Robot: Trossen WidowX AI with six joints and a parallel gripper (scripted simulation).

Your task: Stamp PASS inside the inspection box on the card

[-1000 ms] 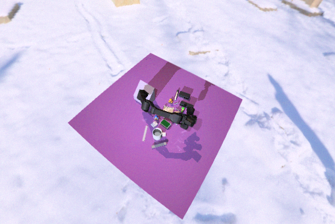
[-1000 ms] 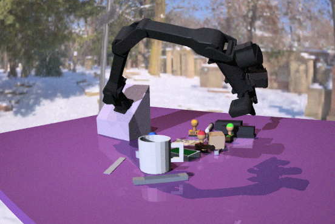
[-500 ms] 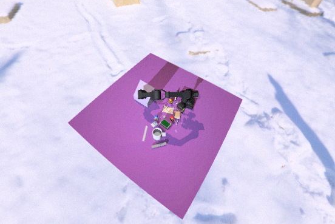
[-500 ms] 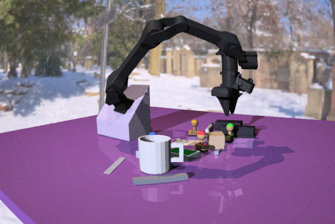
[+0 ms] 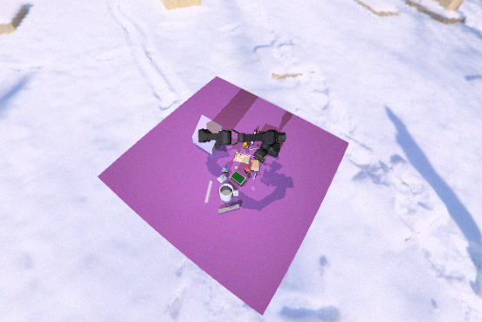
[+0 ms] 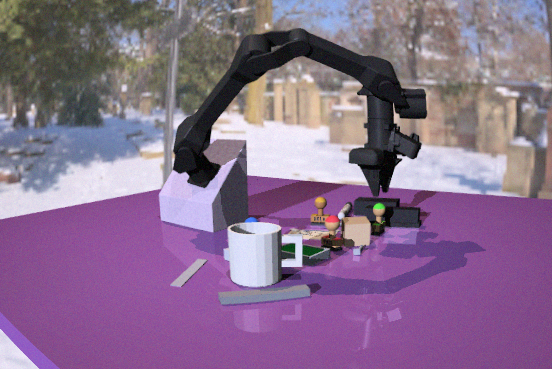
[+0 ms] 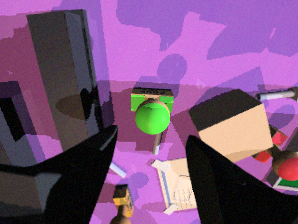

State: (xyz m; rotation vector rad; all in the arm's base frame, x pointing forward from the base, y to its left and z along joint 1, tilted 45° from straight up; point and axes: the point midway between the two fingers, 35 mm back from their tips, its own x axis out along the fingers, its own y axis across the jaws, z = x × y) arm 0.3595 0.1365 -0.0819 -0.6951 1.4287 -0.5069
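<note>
Right now the green-knob stamp is 60 mm below my gripper tip. The rest, counted from my gripper tip: red-knobbed stamp: 20 mm behind, 150 mm to the right, 60 mm below; then tan card: 120 mm behind, 80 mm to the right, 90 mm below; then tan block: 10 mm behind, 80 mm to the right, 60 mm below.
</note>
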